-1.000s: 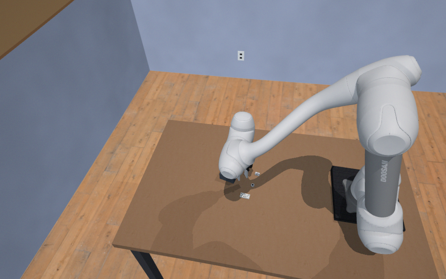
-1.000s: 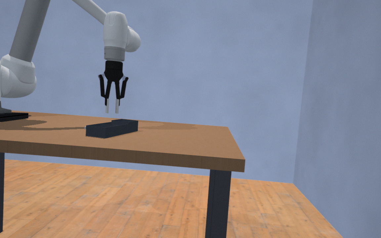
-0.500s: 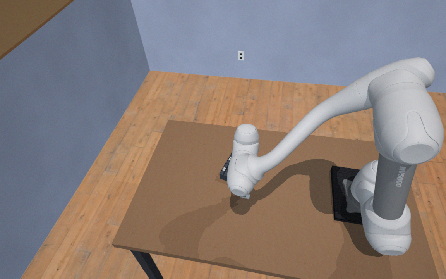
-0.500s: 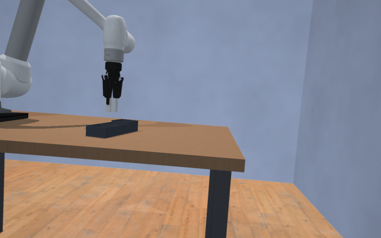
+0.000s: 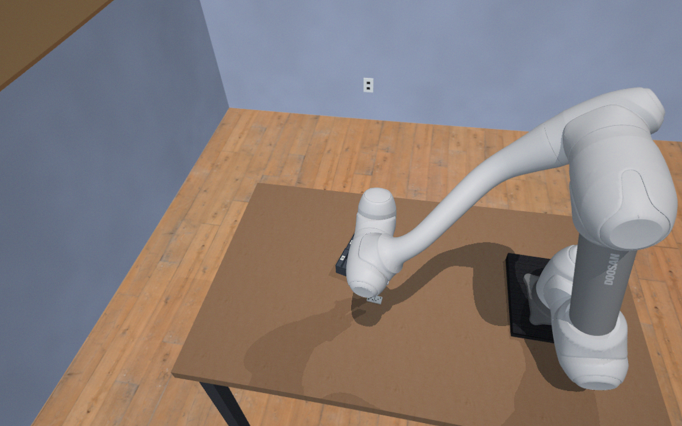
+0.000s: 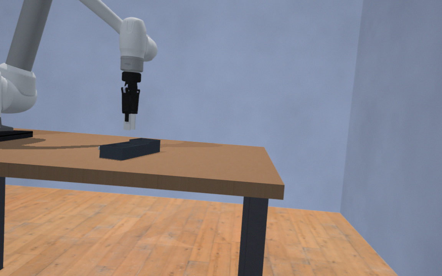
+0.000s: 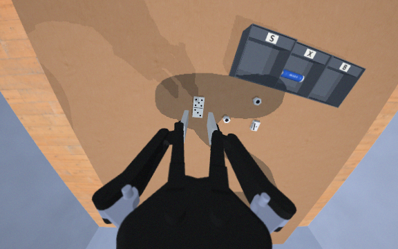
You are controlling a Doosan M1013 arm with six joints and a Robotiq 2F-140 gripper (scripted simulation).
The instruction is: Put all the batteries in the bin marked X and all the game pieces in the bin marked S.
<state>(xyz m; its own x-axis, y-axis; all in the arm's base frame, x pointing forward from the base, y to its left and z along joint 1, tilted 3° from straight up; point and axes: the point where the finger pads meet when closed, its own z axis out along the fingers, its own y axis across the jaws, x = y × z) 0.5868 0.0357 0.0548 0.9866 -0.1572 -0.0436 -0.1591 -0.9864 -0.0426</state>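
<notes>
The white domino lies 100 mm below my hand. Round my hand: dark three-part bin (200 mm to the right, 80 mm below, 70 mm ahead); then blue battery (200 mm to the right, 90 mm below, 60 mm ahead).
</notes>
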